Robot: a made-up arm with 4 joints.
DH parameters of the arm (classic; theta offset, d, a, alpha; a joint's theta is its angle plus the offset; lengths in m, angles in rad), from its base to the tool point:
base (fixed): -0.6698 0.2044 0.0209 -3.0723
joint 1: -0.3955 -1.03 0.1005 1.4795
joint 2: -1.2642 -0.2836 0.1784 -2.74
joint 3: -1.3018 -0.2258 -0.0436 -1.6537
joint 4: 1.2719 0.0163 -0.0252 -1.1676
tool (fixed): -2.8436 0.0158 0 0
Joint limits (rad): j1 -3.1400..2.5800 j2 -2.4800..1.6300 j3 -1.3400..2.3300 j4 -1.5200..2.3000
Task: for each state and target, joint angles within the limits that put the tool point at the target. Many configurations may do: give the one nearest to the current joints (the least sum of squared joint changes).
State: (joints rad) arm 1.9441 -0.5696 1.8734 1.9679
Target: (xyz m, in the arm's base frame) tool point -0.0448 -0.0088 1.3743
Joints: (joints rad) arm 2.4417 -0.4867 2.0988 2.3000
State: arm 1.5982 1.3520 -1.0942 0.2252
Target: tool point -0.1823 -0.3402 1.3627
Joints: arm 1.5207 0.9392 -1.3400 0.9474
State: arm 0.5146 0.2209 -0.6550 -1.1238
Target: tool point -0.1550 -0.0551 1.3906
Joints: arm 0.5626 -0.5253 -0.1988 -1.2515
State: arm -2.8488 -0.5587 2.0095 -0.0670
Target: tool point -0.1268 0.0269 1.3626
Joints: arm -3.0252 0.2796 2.1962 -0.2639
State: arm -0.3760 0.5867 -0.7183 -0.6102
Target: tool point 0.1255 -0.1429 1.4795
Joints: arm -0.4332 0.6183 -0.0266 -0.5938
